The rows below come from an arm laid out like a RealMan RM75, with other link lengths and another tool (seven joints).
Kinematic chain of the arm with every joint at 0, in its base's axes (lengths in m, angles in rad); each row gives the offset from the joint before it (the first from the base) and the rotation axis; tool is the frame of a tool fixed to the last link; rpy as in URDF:
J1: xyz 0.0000 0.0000 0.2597 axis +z
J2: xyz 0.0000 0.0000 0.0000 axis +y
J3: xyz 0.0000 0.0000 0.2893 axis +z
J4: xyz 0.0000 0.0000 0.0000 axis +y
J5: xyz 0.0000 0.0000 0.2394 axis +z
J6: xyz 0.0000 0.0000 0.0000 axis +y
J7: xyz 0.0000 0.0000 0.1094 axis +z
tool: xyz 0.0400 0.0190 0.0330 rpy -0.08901 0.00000 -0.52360
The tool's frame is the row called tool.
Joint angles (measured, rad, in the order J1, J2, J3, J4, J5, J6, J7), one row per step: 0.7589 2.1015 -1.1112 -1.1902 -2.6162 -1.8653 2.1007; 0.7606 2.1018 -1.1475 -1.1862 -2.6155 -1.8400 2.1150; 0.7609 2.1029 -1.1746 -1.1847 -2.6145 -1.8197 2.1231; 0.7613 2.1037 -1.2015 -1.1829 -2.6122 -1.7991 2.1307; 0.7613 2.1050 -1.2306 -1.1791 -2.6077 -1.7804 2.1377; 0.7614 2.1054 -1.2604 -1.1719 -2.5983 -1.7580 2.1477; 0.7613 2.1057 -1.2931 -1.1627 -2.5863 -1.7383 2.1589; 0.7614 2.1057 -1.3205 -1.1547 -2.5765 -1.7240 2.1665; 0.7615 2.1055 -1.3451 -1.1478 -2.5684 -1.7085 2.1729; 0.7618 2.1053 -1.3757 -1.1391 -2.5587 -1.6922 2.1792; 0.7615 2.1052 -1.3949 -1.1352 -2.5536 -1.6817 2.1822; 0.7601 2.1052 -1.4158 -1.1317 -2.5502 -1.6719 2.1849; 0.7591 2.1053 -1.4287 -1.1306 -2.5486 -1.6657 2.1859; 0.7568 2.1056 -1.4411 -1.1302 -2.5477 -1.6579 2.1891; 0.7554 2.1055 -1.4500 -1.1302 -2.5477 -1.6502 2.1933
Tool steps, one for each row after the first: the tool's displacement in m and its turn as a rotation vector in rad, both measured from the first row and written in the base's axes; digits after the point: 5 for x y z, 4 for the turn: -0.00231 0.00184 -0.00564 0.0032 -0.0183 0.0132; -0.00401 0.00312 -0.01017 0.0061 -0.0300 0.0265; -0.00575 0.00439 -0.01474 0.0089 -0.0401 0.0405; -0.00739 0.00483 -0.02007 0.0063 -0.0490 0.0538; -0.00896 0.00528 -0.02612 0.0052 -0.0537 0.0638; -0.01039 0.00472 -0.03274 -0.0014 -0.0582 0.0712; -0.01133 0.00390 -0.03807 -0.0095 -0.0627 0.0779; -0.01206 0.00350 -0.04283 -0.0142 -0.0669 0.0853; -0.01276 0.00252 -0.04856 -0.0233 -0.0730 0.0947; -0.01312 0.00195 -0.05195 -0.0281 -0.0774 0.1023; -0.01295 0.00098 -0.05535 -0.0343 -0.0843 0.1101; -0.01294 0.00045 -0.05736 -0.0377 -0.0886 0.1163; -0.01263 -0.00014 -0.05942 -0.0380 -0.0927 0.1203; -0.01251 -0.00020 -0.06085 -0.0352 -0.0959 0.1228
